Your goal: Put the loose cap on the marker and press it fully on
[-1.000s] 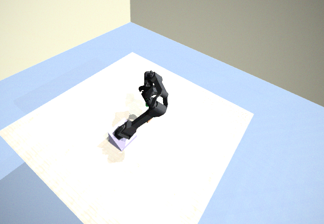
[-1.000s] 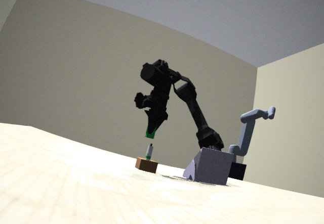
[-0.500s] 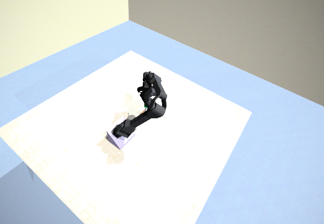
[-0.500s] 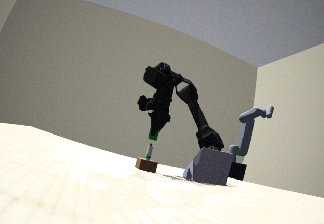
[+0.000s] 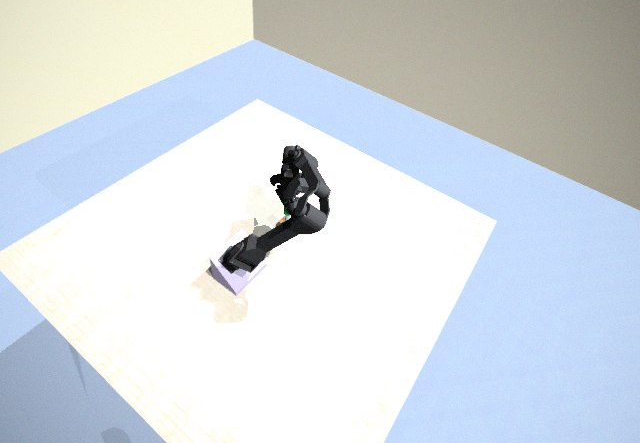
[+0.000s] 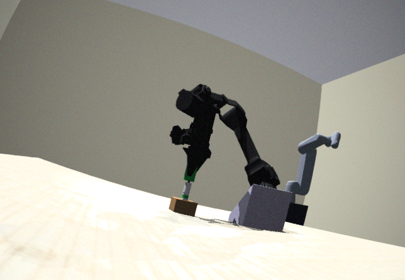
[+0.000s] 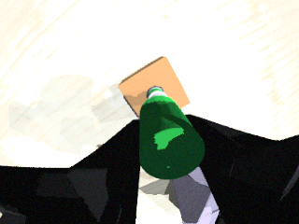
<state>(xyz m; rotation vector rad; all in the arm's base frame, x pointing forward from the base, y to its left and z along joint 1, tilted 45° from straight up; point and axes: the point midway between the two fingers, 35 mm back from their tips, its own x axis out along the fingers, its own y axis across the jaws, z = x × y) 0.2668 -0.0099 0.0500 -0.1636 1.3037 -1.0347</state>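
The brown holder block is 90 mm below my gripper tip. The rest, counted from my gripper tip: green cap 10 mm above.
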